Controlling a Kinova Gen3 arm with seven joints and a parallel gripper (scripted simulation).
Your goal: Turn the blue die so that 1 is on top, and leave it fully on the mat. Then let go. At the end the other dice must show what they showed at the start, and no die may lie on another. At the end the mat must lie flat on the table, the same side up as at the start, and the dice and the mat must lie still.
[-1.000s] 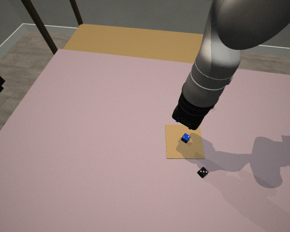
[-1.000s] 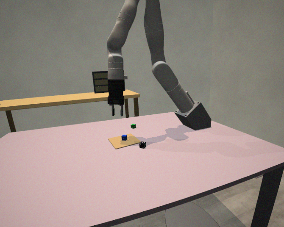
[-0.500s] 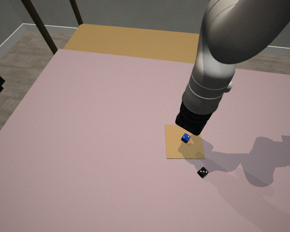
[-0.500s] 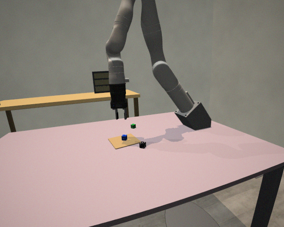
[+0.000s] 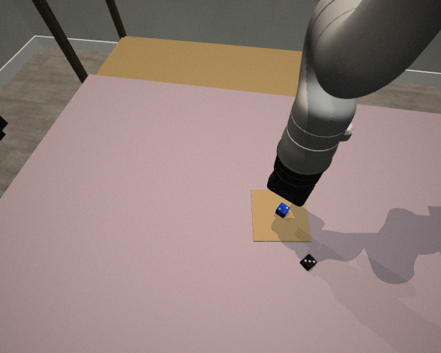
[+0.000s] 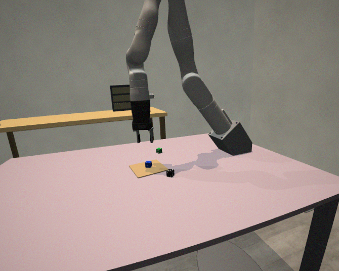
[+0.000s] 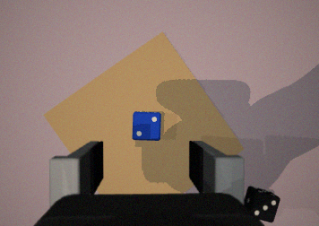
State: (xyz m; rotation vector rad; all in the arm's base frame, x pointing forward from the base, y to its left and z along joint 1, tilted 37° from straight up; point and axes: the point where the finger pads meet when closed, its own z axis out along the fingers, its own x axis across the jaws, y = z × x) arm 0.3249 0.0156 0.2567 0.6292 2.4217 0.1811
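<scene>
My gripper is now 120 mm above the blue die, 10 mm to the left of it and 10 mm past it. Round my hand: tan mat (140 mm below, 10 mm to the right); then black die (130 mm below, 110 mm to the left, 70 mm behind); then green die (180 mm to the right, 130 mm below, 110 mm behind).
</scene>
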